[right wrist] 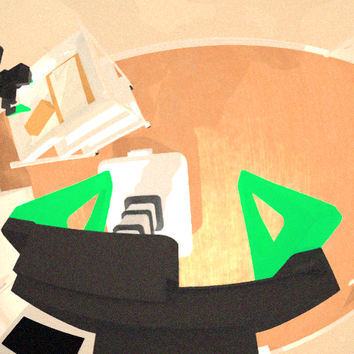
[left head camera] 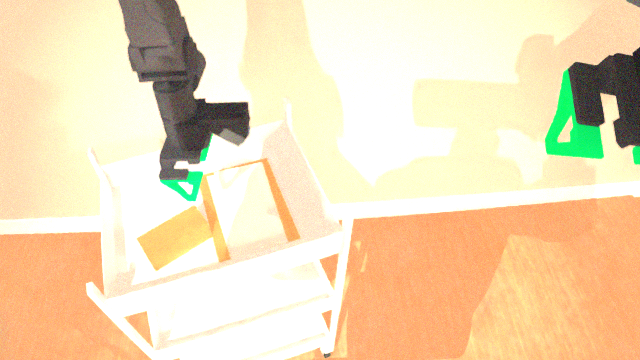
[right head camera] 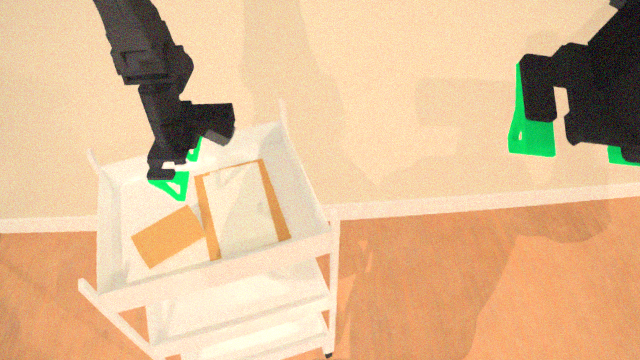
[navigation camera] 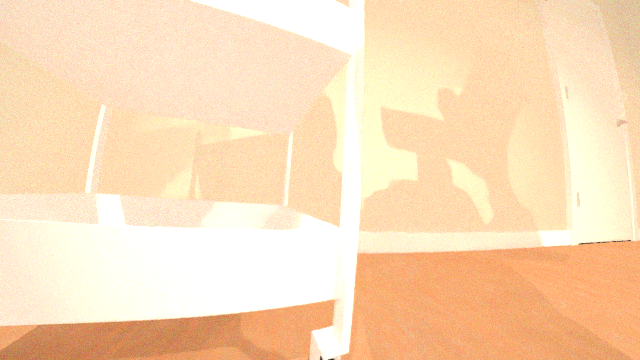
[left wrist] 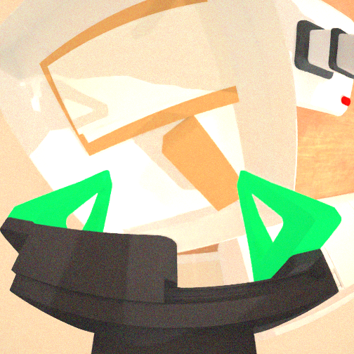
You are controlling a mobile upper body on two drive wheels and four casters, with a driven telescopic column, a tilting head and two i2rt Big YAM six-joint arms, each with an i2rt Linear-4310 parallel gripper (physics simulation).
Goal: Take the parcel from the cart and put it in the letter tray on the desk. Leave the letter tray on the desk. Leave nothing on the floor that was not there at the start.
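Places are measured from the left arm's base along level axes (x ahead, y left, z up), in metres.
Pixels of known places: left gripper, between the fingertips: (left head camera: pixel 196 180) (right head camera: pixel 187 180); right gripper, between the fingertips: (left head camera: pixel 592 151) (right head camera: pixel 561 150).
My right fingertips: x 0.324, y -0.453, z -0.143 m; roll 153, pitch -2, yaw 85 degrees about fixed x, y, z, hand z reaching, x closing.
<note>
Ahead of a thing's pixels: the offset from my right fingertips to its top centre. "spot": to the spot under its first point.
The parcel, an orange-brown box {dx +0.199, dy +0.507, dz -0.395 m} (left head camera: pixel 175 237) (right head camera: pixel 168 236) (left wrist: pixel 202 162) (right wrist: pixel 40 118), lies at an angle on the top shelf of the white cart (left head camera: pixel 225 272) (right head camera: pixel 215 270) (navigation camera: pixel 352 150). My left gripper (left head camera: pixel 200 176) (right head camera: pixel 188 179) (left wrist: pixel 174 177) is open and empty. It hangs above the cart's top shelf, beyond the parcel in the head views, and does not touch it. My right gripper (left head camera: pixel 617 152) (right head camera: pixel 580 155) (right wrist: pixel 174 177) is open and empty, far to the right of the cart in the head views. The letter tray and the desk cannot be made out.
A larger flat white piece with orange-brown edges {spot: dx +0.278, dy +0.298, dz -0.437 m} (left head camera: pixel 284 210) (right head camera: pixel 275 205) (right wrist: pixel 85 80) lies beside the parcel in the cart. Raised walls surround the top shelf. A wall stands behind the cart. My white base (right wrist: pixel 172 200) shows below the cart. A white door (navigation camera: pixel 595 160) is at the far right.
</note>
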